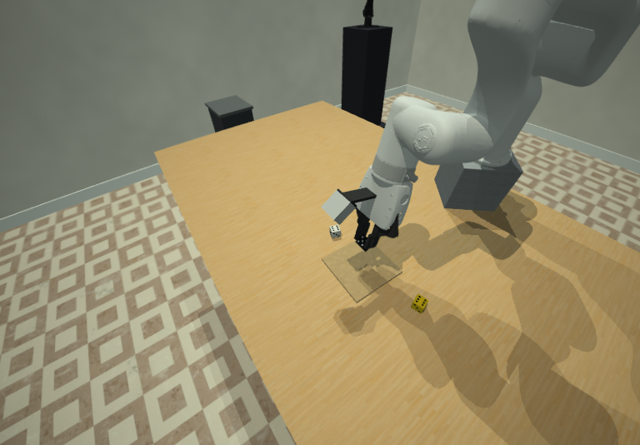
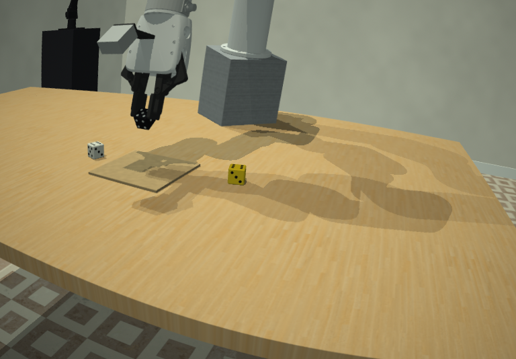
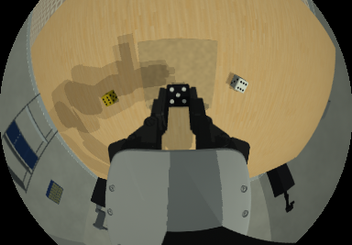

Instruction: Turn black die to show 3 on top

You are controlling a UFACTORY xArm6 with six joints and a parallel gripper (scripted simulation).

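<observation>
Right now the tan mat is 1 cm ahead of my hand and 10 cm below it. From my hand the other things lie so: yellow die: 2 cm behind, 15 cm to the left, 9 cm below; then black die: 1 cm ahead, 2 cm below; then white die: 1 cm behind, 12 cm to the right, 9 cm below.
</observation>
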